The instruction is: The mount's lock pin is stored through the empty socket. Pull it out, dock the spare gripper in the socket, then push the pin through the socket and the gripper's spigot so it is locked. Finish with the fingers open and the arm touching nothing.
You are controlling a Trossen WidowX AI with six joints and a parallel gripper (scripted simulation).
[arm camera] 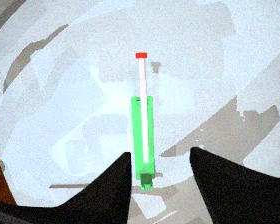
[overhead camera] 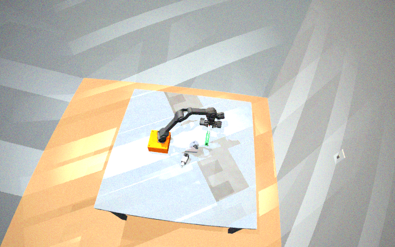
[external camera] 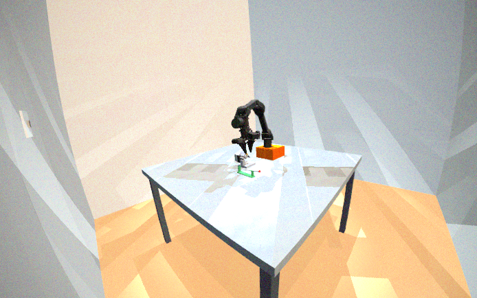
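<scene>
Right now my gripper tip is 40 mm to the left of the green bracket and 130 mm above it. Also, from my gripper tip: spare gripper 130 mm behind, 320 mm to the right, 120 mm below; mount 90 mm behind, 170 mm to the right, 90 mm below.
</scene>
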